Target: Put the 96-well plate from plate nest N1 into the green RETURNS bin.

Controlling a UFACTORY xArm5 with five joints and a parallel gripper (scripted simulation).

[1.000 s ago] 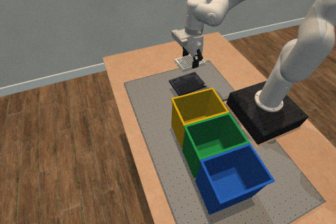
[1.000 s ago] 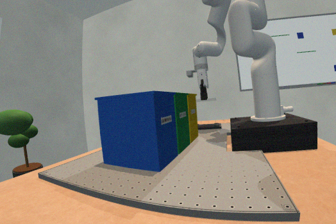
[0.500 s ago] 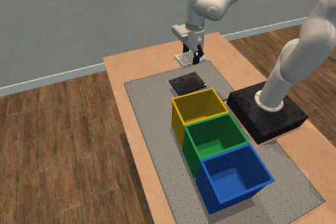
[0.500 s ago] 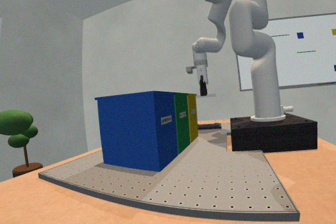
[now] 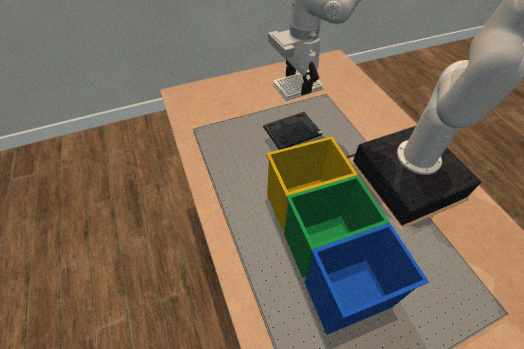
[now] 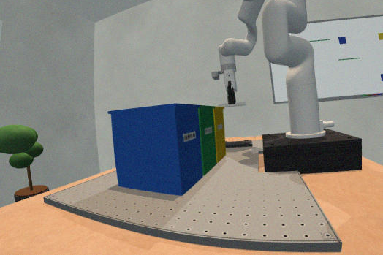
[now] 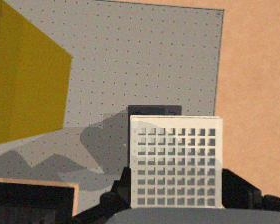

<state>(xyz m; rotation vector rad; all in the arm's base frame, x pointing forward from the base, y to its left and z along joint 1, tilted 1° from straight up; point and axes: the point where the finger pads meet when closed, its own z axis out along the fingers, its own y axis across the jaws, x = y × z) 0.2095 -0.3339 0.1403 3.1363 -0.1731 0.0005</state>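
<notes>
My hand is 37 cm to the right of the green bin, 17 cm short of it and 12 cm above it. From my hand the other things lie so: nest frame 20 cm below; then yellow bin 25 cm to the left, 14 cm ahead, 12 cm below; then white 96-well plate 1 cm below.
</notes>
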